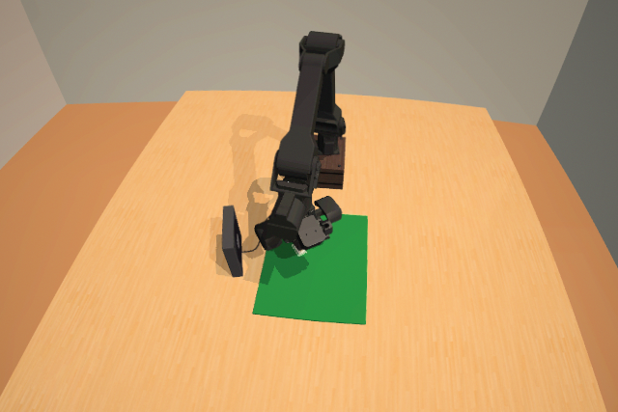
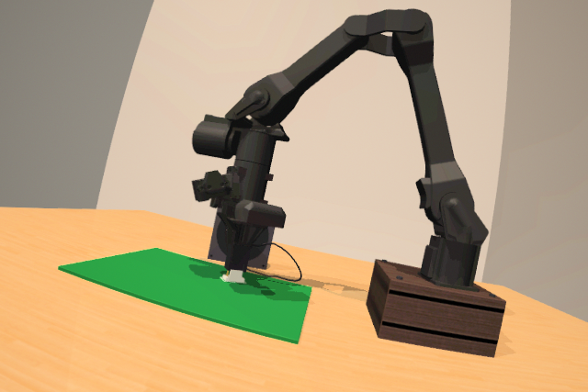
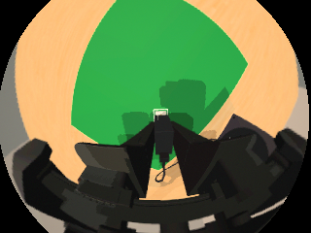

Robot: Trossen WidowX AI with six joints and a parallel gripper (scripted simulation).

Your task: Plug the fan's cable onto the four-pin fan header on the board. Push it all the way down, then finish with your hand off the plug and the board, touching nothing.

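My gripper tip is now 50 mm above the green board, 30 mm to the right of it and 30 mm short of it. From my gripper tip the other things lie so: dark plug 10 mm behind, 10 mm above; then black fan 140 mm to the right, 30 mm above.
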